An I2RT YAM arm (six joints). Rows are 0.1 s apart.
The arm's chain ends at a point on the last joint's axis. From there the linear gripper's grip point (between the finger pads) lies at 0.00 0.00 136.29 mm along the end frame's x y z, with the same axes.
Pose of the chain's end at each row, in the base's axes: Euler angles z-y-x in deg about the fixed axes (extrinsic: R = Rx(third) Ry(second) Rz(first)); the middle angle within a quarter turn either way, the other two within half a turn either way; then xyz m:
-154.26, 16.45, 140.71, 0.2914, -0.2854, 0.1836
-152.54, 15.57, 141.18, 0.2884, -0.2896, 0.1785
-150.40, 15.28, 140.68, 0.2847, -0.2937, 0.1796
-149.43, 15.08, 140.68, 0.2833, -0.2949, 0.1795
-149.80, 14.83, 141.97, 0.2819, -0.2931, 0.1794
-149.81, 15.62, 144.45, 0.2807, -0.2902, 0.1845
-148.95, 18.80, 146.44, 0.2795, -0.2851, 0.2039
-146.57, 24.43, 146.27, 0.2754, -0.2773, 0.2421
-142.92, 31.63, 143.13, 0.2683, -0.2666, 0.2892
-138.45, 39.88, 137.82, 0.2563, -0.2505, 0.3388
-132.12, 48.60, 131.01, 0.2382, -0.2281, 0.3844
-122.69, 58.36, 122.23, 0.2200, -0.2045, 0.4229
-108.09, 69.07, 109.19, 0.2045, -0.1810, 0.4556
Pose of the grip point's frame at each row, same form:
-154.26, 16.45, 140.71, 0.3300, -0.3682, 0.0824
-152.54, 15.57, 141.18, 0.3250, -0.3719, 0.0762
-150.40, 15.28, 140.68, 0.3206, -0.3770, 0.0779
-149.43, 15.08, 140.68, 0.3188, -0.3783, 0.0777
-149.80, 14.83, 141.97, 0.3168, -0.3743, 0.0756
-149.81, 15.62, 144.45, 0.3174, -0.3665, 0.0777
-148.95, 18.80, 146.44, 0.3234, -0.3564, 0.0964
-146.57, 24.43, 146.27, 0.3318, -0.3462, 0.1389
-142.92, 31.63, 143.13, 0.3398, -0.3362, 0.1964
-138.45, 39.88, 137.82, 0.3437, -0.3207, 0.2613
-132.12, 48.60, 131.01, 0.3404, -0.2961, 0.3253
-122.69, 58.36, 122.23, 0.3360, -0.2650, 0.3848
-108.09, 69.07, 109.19, 0.3318, -0.2270, 0.4396

